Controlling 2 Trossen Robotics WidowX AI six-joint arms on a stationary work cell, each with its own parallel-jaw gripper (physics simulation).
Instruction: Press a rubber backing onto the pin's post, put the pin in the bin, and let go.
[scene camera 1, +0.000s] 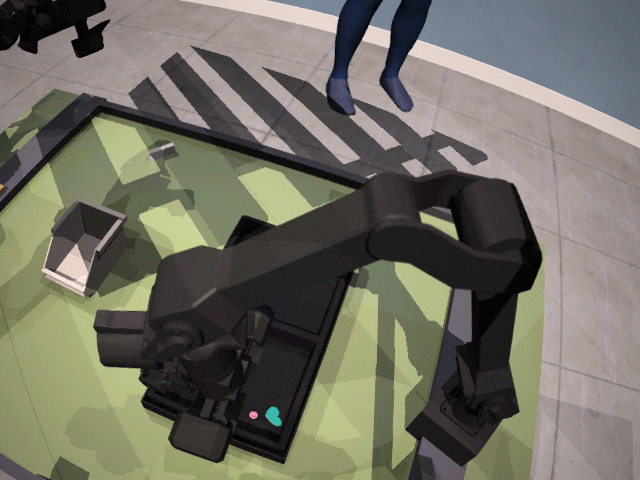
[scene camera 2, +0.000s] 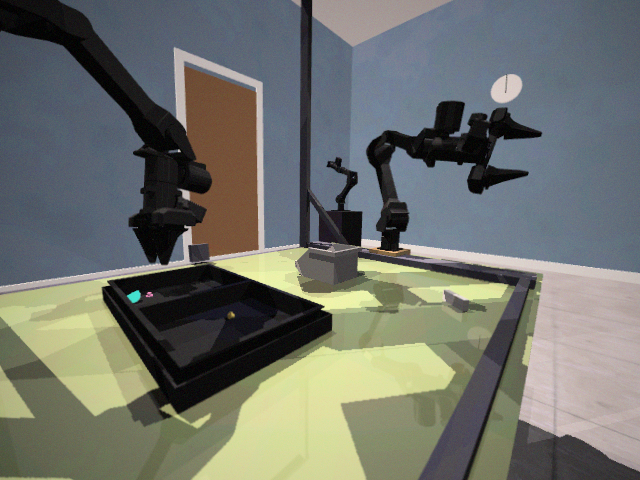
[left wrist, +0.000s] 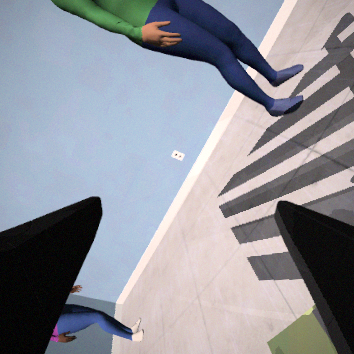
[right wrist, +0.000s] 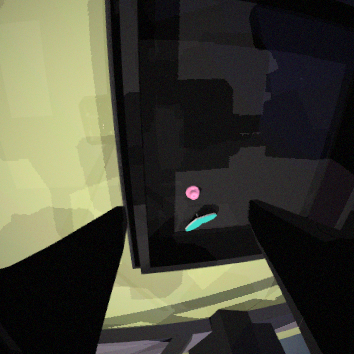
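Pixels of known places: left gripper, fingertip midpoint: (scene camera 2: 535, 153) (left wrist: 189, 207); right gripper, fingertip midpoint: (scene camera 1: 233, 404) (scene camera 2: 158, 264) (right wrist: 187, 211); left arm's base, origin of the base link: (scene camera 2: 389, 249); right arm's base, origin of the base link: (scene camera 1: 469, 408).
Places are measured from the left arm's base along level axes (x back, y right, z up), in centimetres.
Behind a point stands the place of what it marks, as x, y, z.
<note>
A teal heart-shaped pin (scene camera 1: 273, 415) @[-70.1, 9.8, -1.9] (scene camera 2: 134, 296) @[-70.0, 9.7, -1.8] (right wrist: 201, 221) @[-70.1, 9.7, -1.8] rests tilted near a wall in one compartment of the black tray (scene camera 1: 317, 359) @[-72.4, -1.8, -3.0] (scene camera 2: 258, 361) @[-63.6, -21.3, -2.1] (right wrist: 131, 150) @[-63.0, 15.2, 0.6]. A small pink rubber backing (scene camera 1: 253, 414) @[-67.6, 10.8, -2.0] (scene camera 2: 149, 295) @[-67.6, 10.4, -2.4] (right wrist: 192, 192) @[-67.3, 10.8, -2.1] lies close beside it, apart from it. A gold-coloured backing (scene camera 2: 230, 315) @[-60.7, -8.6, -2.0] lies in the other compartment. The grey bin (scene camera 1: 108, 268) @[-35.7, -0.7, -2.0] (scene camera 2: 330, 266) @[-35.5, -5.7, 0.9] stands on the table. My right gripper (scene camera 2: 157, 261) @[-65.3, 12.4, 2.9] (right wrist: 187, 211) @[-65.3, 12.4, 2.9] is open and empty, pointing down above the pin's compartment. My left gripper (scene camera 2: 534, 153) @[-8.5, -36.9, 25.8] (left wrist: 189, 207) @[-8.5, -36.9, 25.8] is open and empty, raised high away from the tray.
A small pale block (scene camera 1: 161, 150) @[-28.0, -29.4, -1.3] (scene camera 2: 455, 300) @[-28.5, -30.1, -1.9] lies on the table beyond the bin in scene camera 1. A dark frame edge (scene camera 1: 222, 142) @[-37.5, -38.0, -2.0] (scene camera 2: 480, 392) @[-52.7, -39.9, -1.2] borders the table. The tray's divider (scene camera 1: 292, 334) @[-67.8, -2.3, 0.3] separates its compartments. The right arm covers part of the tray in scene camera 1.
</note>
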